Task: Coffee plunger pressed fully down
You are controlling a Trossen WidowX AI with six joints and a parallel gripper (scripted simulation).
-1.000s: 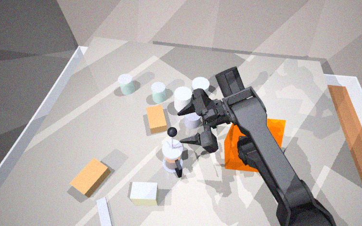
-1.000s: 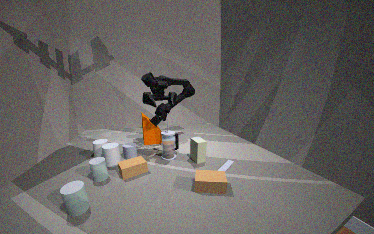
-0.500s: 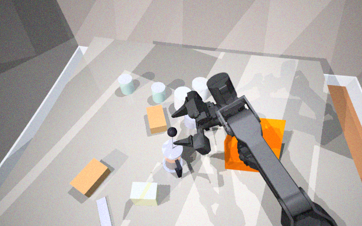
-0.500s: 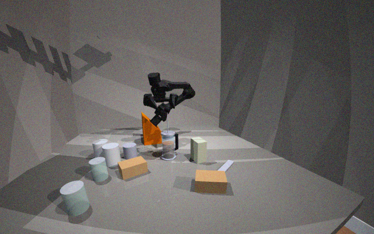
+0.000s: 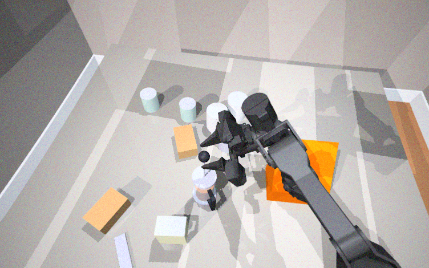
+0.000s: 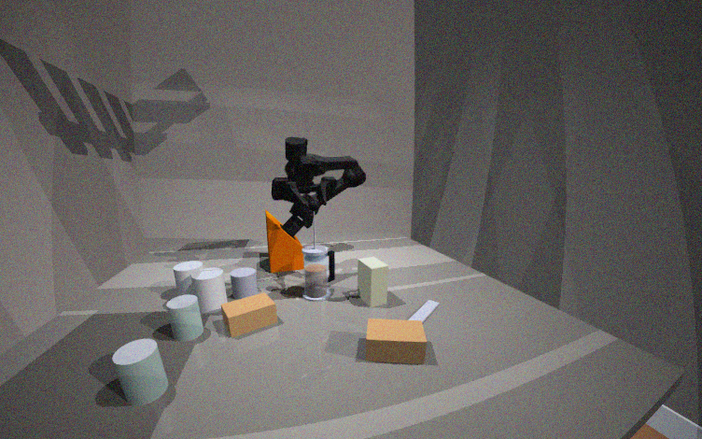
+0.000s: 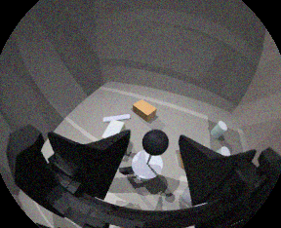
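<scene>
My gripper tip is 10 mm past the coffee press, 10 mm to the right of it and 130 mm above it. The rest, counted from my gripper tip: pale box: 80 mm ahead, 130 mm to the left, 210 mm below; flat white strip: 210 mm ahead, 210 mm to the left, 260 mm below.
</scene>
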